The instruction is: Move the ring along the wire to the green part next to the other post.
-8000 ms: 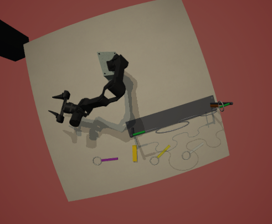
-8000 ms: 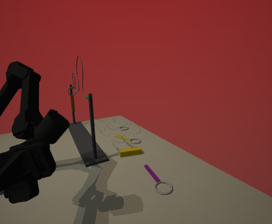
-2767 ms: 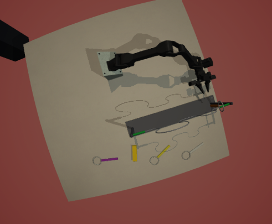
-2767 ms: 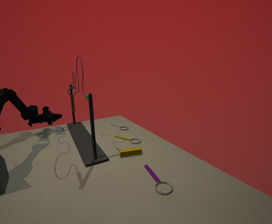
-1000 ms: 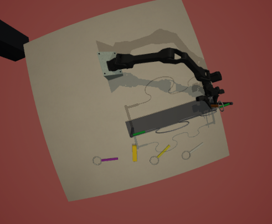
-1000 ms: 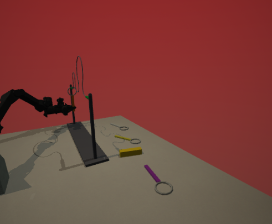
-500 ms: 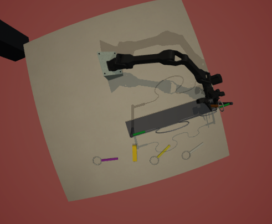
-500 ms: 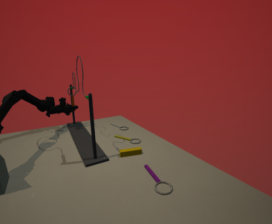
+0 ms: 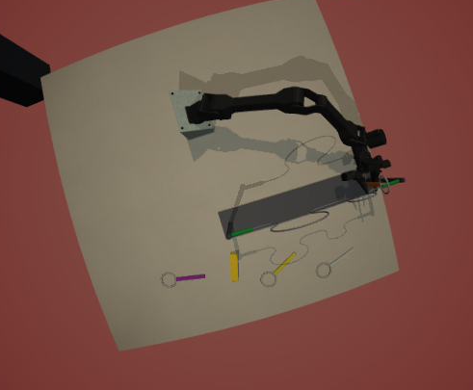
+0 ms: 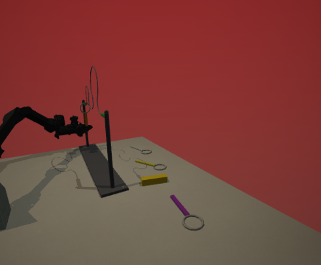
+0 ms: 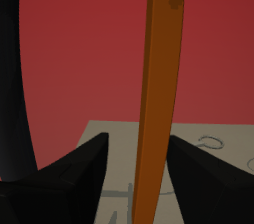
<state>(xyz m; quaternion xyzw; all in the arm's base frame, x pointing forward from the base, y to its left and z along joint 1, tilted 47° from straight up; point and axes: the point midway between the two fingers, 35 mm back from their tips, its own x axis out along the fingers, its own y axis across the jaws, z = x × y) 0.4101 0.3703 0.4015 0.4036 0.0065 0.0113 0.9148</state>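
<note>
The orange-handled ring lies 8 cm above my gripper tip and 3 cm behind it. From my gripper tip the other things lie so: yellow-handled ring (41 cm to the right, 22 cm ahead, 15 cm below); then grey-handled ring (26 cm ahead, 18 cm to the right, 15 cm below); then yellow block (57 cm to the right, 15 cm ahead, 14 cm below).
</note>
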